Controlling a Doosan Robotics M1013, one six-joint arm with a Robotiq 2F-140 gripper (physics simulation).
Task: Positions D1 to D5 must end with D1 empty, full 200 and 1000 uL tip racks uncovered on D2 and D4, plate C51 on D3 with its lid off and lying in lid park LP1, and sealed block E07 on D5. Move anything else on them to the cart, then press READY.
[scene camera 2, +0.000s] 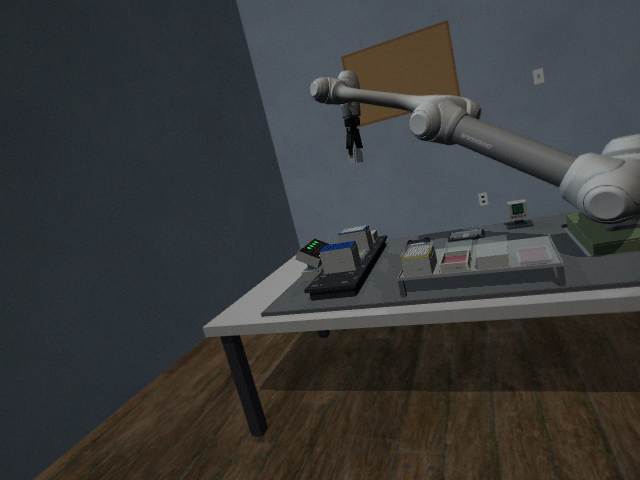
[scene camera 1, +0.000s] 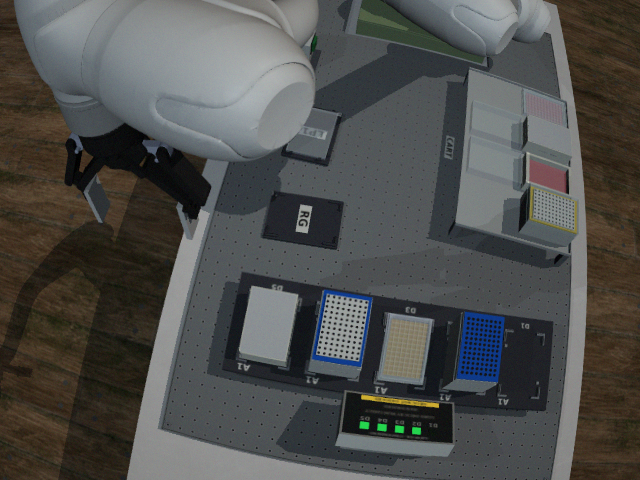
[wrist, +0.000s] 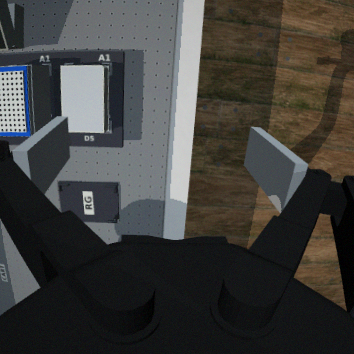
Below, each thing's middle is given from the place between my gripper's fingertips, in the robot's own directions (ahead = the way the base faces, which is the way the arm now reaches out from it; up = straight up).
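My gripper is a fair way to the right of the black RG pad (scene camera 1: 294, 218), well past it, and I can see that the gripper is also well above the pad.
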